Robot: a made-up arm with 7 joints.
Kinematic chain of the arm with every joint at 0, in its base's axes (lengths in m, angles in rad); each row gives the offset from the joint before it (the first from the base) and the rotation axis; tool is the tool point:
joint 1: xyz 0 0 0 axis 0 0.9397 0.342
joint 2: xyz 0 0 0 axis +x
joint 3: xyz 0 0 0 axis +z
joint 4: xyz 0.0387 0 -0.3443 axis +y
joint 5: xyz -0.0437 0 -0.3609 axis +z
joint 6: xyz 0 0 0 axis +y
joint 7: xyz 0 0 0 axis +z
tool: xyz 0 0 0
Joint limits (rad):
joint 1: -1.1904..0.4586
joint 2: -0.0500..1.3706
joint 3: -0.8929..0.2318
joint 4: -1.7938..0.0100
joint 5: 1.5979..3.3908
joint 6: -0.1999..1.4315
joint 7: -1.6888..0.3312
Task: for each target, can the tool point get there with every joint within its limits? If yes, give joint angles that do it. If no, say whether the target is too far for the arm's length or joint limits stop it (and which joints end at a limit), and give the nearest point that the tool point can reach.
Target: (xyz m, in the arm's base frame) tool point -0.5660 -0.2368 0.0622
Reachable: no: joint limits stop it (at a limit: joint 1, joint 2, joint 3, joint 4) | nearest point -0.2946 -0.0614 -0.6373 | short by 0.771 m
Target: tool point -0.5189 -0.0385 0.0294
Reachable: no: joint limits stop it (at a limit: joint 1, joint 4) | nearest point -0.3169 0.1241 -0.6172 | short by 0.697 m
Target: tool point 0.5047 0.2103 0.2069
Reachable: yes | joints -0.9601 0.9476 0.0726 -1.4399 2.0194 0.3388 -1.1363
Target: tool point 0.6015 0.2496 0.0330
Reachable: yes | joints -0.9047 0.8279 -0.0462 -1.0467 1.7418 0.0182 -0.1070
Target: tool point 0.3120 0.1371 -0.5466
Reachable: yes | joints 0.0508 0.2027 0.0643 -1.1012 2.4652 1.0442 -1.2268
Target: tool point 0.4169 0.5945 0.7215
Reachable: no: too far | nearest point 0.3323 0.4169 0.3764 | short by 0.397 m
